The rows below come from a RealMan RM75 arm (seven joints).
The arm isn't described. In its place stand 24 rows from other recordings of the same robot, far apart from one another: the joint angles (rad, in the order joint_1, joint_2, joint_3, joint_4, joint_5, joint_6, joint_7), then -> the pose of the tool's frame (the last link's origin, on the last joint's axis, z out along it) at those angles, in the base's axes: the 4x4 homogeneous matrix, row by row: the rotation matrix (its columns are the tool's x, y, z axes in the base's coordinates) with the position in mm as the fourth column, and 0 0 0 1 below.
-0.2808 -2.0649 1.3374 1.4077 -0.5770 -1.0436 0.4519 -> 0.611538 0.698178 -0.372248 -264.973; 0.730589 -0.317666 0.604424 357.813; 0.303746 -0.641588 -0.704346 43.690; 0 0 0 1
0.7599 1.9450 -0.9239 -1.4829 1.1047 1.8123 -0.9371 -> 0.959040 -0.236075 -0.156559 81.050; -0.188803 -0.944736 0.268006 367.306; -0.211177 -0.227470 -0.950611 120.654; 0 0 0 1
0.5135 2.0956 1.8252 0.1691 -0.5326 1.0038 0.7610 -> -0.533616 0.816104 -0.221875 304.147; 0.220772 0.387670 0.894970 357.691; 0.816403 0.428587 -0.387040 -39.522; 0 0 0 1
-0.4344 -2.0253 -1.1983 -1.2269 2.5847 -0.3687 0.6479 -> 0.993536 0.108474 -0.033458 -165.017; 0.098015 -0.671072 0.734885 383.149; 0.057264 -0.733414 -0.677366 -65.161; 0 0 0 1
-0.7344 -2.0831 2.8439 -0.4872 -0.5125 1.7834 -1.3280 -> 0.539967 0.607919 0.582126 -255.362; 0.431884 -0.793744 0.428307 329.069; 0.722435 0.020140 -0.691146 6.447; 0 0 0 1
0.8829 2.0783 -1.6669 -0.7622 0.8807 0.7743 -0.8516 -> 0.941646 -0.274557 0.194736 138.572; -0.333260 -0.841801 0.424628 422.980; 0.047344 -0.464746 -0.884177 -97.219; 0 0 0 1
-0.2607 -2.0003 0.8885 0.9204 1.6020 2.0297 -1.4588 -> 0.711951 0.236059 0.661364 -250.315; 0.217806 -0.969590 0.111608 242.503; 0.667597 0.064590 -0.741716 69.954; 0 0 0 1
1.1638 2.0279 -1.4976 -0.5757 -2.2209 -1.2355 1.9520 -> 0.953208 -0.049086 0.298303 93.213; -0.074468 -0.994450 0.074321 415.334; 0.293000 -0.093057 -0.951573 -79.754; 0 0 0 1
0.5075 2.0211 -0.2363 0.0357 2.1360 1.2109 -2.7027 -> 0.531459 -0.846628 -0.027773 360.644; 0.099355 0.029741 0.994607 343.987; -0.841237 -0.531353 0.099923 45.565; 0 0 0 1
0.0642 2.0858 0.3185 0.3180 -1.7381 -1.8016 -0.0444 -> 0.680066 -0.709782 -0.183626 337.164; 0.358920 0.103926 0.927564 177.548; -0.639285 -0.696713 0.325432 8.756; 0 0 0 1
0.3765 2.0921 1.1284 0.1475 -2.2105 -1.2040 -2.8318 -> -0.494591 0.863896 0.095199 371.293; -0.151702 -0.193662 0.969268 310.942; 0.855784 0.464950 0.226839 30.770; 0 0 0 1
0.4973 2.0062 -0.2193 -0.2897 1.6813 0.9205 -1.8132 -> 0.161137 -0.983958 0.076564 390.875; -0.173217 0.048177 0.983705 362.686; -0.971612 -0.171773 -0.162675 77.308; 0 0 0 1
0.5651 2.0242 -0.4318 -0.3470 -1.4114 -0.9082 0.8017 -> 0.728975 -0.682276 -0.055628 344.265; -0.139235 -0.227348 0.963808 397.548; -0.670230 -0.694847 -0.260727 62.625; 0 0 0 1
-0.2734 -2.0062 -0.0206 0.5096 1.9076 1.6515 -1.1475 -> 0.522909 0.797183 0.301771 -382.244; 0.121771 -0.420263 0.899195 246.668; 0.843646 -0.433450 -0.316833 102.448; 0 0 0 1
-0.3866 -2.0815 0.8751 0.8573 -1.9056 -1.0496 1.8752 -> 0.615931 0.682818 0.392924 -261.442; -0.017653 -0.486673 0.873406 386.823; 0.787602 -0.544894 -0.287703 95.538; 0 0 0 1
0.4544 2.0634 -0.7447 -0.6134 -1.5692 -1.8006 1.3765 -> 0.530632 -0.404619 -0.744791 233.180; -0.227019 -0.914444 0.335044 305.728; -0.816635 -0.008703 -0.577089 33.442; 0 0 0 1
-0.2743 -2.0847 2.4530 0.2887 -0.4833 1.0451 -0.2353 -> 0.751637 0.623834 0.214180 -320.373; 0.182770 -0.509000 0.841138 259.421; 0.633748 -0.593085 -0.496601 -96.017; 0 0 0 1
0.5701 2.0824 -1.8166 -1.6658 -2.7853 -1.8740 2.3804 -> 0.696488 -0.007443 0.717530 146.216; -0.133204 -0.983907 0.119092 285.510; 0.705097 -0.178524 -0.686271 -18.259; 0 0 0 1
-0.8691 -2.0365 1.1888 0.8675 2.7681 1.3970 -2.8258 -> 0.427212 0.720716 -0.545947 -208.398; 0.900996 -0.389752 0.190523 411.232; -0.075471 -0.573290 -0.815869 0.419; 0 0 0 1
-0.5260 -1.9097 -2.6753 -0.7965 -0.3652 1.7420 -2.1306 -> 0.288331 0.933673 -0.212414 -363.821; 0.957216 -0.275370 0.088929 284.312; 0.024538 -0.228967 -0.973125 92.922; 0 0 0 1
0.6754 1.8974 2.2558 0.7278 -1.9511 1.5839 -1.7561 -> 0.946922 -0.159859 -0.278897 219.469; -0.090593 -0.965126 0.245609 381.970; -0.308434 -0.207307 -0.928381 58.088; 0 0 0 1
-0.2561 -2.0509 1.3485 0.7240 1.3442 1.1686 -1.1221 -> 0.821774 0.434813 0.368273 -280.943; 0.201808 -0.826503 0.525515 303.378; 0.532880 -0.357534 -0.766947 -33.642; 0 0 0 1
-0.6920 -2.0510 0.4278 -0.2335 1.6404 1.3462 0.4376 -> 0.793724 -0.190097 0.577811 -228.266; -0.573647 -0.549876 0.607097 319.358; 0.202317 -0.813327 -0.545498 -89.904; 0 0 0 1
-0.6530 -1.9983 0.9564 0.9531 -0.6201 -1.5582 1.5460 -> 0.945235 0.188792 -0.266250 -258.787; 0.234370 -0.960332 0.151107 366.512; -0.227160 -0.205233 -0.951986 36.658; 0 0 0 1
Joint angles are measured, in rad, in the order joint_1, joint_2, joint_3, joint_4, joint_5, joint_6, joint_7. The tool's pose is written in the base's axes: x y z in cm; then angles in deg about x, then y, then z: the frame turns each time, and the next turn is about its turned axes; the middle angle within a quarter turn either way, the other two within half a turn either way. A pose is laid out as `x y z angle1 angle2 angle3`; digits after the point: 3 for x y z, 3 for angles.
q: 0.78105, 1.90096, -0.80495, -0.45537, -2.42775, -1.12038, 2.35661
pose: 29.885 41.151 2.719 -157.581 12.958 68.731
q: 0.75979, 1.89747, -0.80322, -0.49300, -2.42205, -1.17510, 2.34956
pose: 29.974 40.599 3.318 -158.676 12.083 68.556
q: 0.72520, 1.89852, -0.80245, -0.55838, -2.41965, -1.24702, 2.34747
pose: 30.130 39.756 4.137 -159.884 11.279 68.267
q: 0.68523, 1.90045, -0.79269, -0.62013, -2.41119, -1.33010, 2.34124
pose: 30.373 38.546 4.879 -161.511 9.807 68.579
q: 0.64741, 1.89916, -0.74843, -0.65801, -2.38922, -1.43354, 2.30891
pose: 30.556 37.014 5.628 -163.310 6.109 69.287
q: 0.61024, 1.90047, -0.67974, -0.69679, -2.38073, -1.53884, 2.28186
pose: 30.830 35.409 6.618 -164.233 2.256 70.428
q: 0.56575, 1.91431, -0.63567, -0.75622, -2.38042, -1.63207, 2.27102
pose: 31.149 33.614 7.276 -165.246 -0.209 71.289
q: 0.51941, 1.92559, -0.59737, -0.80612, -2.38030, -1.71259, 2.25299
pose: 31.690 31.724 7.892 -165.998 -2.116 71.949
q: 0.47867, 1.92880, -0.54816, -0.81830, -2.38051, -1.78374, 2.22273
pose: 32.436 29.773 8.345 -166.565 -4.650 73.135
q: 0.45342, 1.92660, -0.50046, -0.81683, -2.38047, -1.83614, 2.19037
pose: 32.930 28.426 8.821 -166.409 -6.955 73.680
